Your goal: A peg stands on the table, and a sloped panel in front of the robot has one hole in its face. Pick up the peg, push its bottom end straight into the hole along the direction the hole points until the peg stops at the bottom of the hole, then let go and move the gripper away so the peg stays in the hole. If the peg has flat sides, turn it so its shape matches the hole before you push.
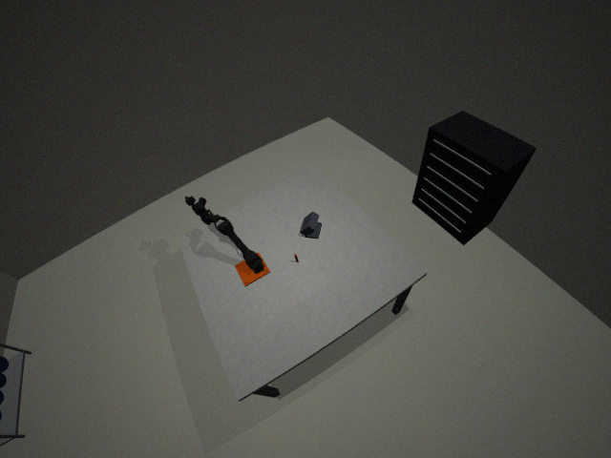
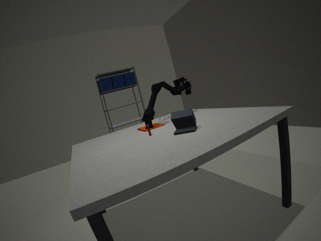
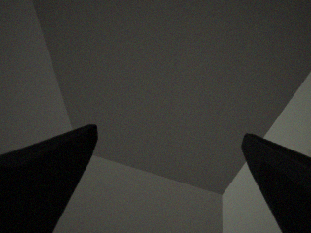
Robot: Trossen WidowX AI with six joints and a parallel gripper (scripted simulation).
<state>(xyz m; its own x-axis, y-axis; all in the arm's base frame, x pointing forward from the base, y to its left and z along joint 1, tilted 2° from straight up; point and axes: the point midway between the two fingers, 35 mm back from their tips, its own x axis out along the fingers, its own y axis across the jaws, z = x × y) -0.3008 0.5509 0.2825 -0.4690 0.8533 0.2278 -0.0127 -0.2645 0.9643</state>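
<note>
My gripper tip is 740 mm short of the grey sloped panel, 450 mm to the left of it and 210 mm above it. Round my gripper tip: red peg 640 mm to the right, 570 mm ahead, 230 mm below.
</note>
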